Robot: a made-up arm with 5 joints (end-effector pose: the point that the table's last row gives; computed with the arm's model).
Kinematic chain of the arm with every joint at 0, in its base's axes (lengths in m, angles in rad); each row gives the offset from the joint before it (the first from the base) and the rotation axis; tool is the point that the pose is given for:
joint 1: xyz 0 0 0.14 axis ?
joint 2: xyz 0 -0.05 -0.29 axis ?
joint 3: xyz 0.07 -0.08 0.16 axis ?
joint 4: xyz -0.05 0 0.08 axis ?
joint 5: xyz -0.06 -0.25 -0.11 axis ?
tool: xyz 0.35 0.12 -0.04
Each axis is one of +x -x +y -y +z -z.
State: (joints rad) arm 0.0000 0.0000 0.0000 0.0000 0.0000
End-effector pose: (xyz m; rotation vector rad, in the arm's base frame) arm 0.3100 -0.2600 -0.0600 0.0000 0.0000 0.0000
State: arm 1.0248 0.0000 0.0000 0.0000 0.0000
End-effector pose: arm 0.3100 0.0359 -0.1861 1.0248 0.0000 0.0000
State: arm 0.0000 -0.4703 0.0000 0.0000 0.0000
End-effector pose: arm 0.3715 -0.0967 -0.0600 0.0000 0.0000 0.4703
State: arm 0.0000 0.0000 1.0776 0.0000 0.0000
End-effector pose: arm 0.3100 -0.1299 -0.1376 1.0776 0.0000 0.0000
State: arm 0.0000 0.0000 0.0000 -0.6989 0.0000
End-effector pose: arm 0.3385 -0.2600 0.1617 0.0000 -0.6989 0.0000
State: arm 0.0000 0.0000 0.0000 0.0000 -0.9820
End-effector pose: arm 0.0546 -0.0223 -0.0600 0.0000 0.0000 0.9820
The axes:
joint 1: +x
joint 2: -z
joint 3: +x
joint 4: +y
joint 5: -z

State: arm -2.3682 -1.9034 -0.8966 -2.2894 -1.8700
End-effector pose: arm -0.0340 -0.3257 0.0838 -1.0218 0.2507 -2.2141
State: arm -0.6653 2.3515 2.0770 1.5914 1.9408
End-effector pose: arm 0.1490 -0.4753 -0.4385 1.2509 0.0302 -1.6142
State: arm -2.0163 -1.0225 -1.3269 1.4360 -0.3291
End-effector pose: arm 0.1635 -0.0203 0.4422 2.7007 -0.6445 0.7230
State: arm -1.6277 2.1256 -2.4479 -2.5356 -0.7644
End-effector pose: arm 0.0168 -0.3796 0.2402 -2.0124 1.7608 0.7406
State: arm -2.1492 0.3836 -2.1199 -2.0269 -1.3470
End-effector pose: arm 0.1492 -0.1028 0.4585 0.4477 -1.6759 -0.6901
